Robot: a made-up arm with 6 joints.
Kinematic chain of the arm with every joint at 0, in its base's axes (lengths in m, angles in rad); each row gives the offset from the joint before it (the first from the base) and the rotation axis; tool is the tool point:
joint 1: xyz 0 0 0.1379 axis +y
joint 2: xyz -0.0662 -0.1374 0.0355 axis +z
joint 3: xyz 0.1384 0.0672 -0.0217 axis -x
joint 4: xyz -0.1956 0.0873 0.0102 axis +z
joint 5: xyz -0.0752 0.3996 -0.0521 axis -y
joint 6: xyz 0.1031 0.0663 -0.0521 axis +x
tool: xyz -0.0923 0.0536 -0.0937
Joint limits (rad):
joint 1: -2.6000..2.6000
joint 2: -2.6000..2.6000
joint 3: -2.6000..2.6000
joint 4: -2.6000..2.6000
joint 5: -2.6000..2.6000
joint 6: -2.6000..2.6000
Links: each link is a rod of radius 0.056 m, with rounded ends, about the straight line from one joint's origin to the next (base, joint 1, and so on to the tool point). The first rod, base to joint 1, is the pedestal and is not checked.
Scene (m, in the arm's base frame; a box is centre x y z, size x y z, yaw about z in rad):
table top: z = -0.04
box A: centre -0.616 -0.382 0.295 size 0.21 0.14 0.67 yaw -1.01
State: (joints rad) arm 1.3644 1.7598 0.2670 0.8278 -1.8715 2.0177
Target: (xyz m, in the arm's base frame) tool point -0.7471 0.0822 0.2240
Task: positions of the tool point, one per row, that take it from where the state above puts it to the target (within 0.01 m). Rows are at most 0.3 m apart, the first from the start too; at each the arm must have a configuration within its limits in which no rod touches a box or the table.
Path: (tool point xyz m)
1: -0.1611 -0.5671 0.7148
2: -0.0149 -0.4032 0.8488
3: 0.1560 -0.2132 0.8916
4: 0.3020 -0.0170 0.8465
5: 0.3851 0.1644 0.7429
6: 0.2237 0.1555 0.8241
7: 0.0458 0.1462 0.8628
8: -0.1374 0.1366 0.8556
9: -0.3144 0.1265 0.8025
10: -0.4736 0.1160 0.7060
11: -0.6043 0.1051 0.5716
12: -0.6977 0.0938 0.4075
13: -0.7471 0.0822 0.2240

